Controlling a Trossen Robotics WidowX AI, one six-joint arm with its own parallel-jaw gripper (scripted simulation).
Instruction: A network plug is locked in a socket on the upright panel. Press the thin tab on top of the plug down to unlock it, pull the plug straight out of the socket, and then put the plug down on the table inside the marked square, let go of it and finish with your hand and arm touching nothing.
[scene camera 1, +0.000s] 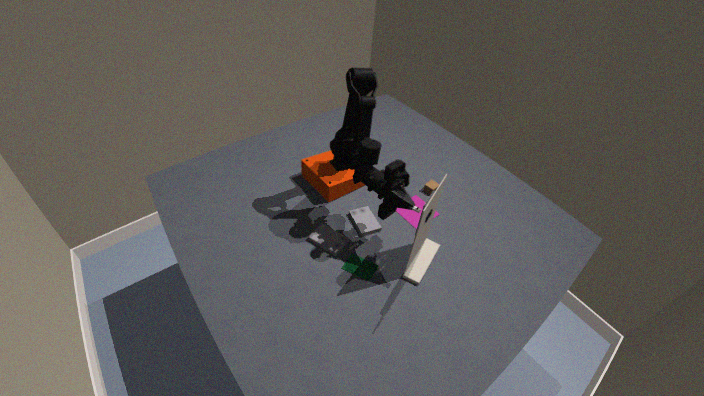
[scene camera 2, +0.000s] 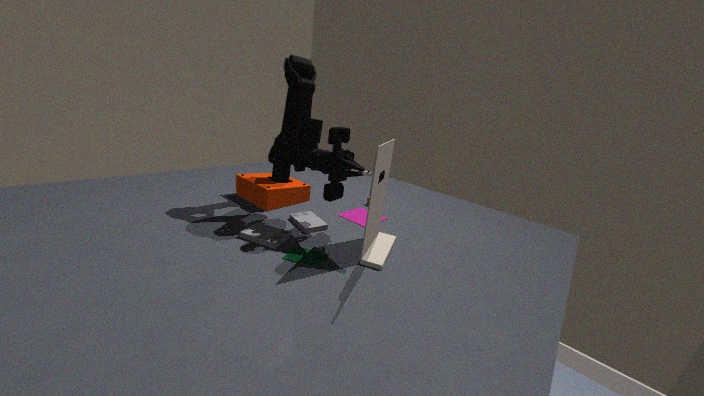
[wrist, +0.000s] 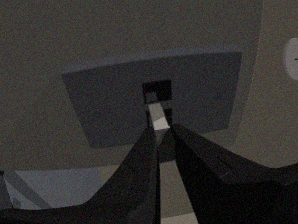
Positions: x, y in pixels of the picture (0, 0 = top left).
Labels:
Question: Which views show the gripper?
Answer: Scene camera 1, scene camera 2 and the wrist view: all of them.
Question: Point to the gripper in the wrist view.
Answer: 162, 133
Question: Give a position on a pale upright panel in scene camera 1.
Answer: At 423, 250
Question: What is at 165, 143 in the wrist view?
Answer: A pale plug.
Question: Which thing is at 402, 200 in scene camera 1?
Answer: The gripper.

